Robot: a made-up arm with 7 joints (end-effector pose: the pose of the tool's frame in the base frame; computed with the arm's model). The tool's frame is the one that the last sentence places. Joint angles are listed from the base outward.
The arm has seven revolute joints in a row. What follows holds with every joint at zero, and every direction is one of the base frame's.
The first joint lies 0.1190 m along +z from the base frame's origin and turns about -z.
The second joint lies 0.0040 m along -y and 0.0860 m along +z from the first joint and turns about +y.
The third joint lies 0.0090 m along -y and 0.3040 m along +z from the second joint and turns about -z.
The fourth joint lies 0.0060 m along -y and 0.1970 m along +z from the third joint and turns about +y.
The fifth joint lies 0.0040 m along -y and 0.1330 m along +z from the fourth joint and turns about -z.
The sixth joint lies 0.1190 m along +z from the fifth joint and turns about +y.
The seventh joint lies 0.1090 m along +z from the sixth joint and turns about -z.
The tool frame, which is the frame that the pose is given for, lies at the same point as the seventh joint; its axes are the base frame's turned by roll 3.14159, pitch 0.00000 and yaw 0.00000 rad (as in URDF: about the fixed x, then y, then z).
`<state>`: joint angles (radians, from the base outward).
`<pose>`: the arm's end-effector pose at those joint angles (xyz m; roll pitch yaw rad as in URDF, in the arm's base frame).
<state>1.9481 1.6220 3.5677 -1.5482 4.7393 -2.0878 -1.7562</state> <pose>-0.1804 -0.4565 -0.0441 -1.6653 -0.2263 1.2448</pose>
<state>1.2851 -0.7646 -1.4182 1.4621 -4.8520 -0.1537 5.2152</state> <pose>0.2313 0.4232 0.6295 1.6717 0.4188 -1.1539</pose>
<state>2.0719 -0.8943 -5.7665 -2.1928 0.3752 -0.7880 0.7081</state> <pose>0.2504 0.2194 0.2164 0.2134 0.8825 1.7626</pose>
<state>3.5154 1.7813 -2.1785 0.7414 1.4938 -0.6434 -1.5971</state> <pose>-0.7721 0.1519 0.2175 -2.5170 -0.6755 -1.1342</pose>
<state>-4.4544 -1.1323 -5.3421 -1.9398 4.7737 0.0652 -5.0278</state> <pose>0.3563 0.3417 0.1810 -0.8587 -0.4047 0.8449</pose>
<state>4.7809 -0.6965 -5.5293 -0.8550 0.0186 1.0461 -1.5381</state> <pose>-0.1351 -0.5892 0.7138 2.8027 -0.4841 2.4108</pose>
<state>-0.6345 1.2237 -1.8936 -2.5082 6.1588 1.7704 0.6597</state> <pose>0.4378 0.0436 0.2703 -1.7349 0.2090 1.4240</pose>
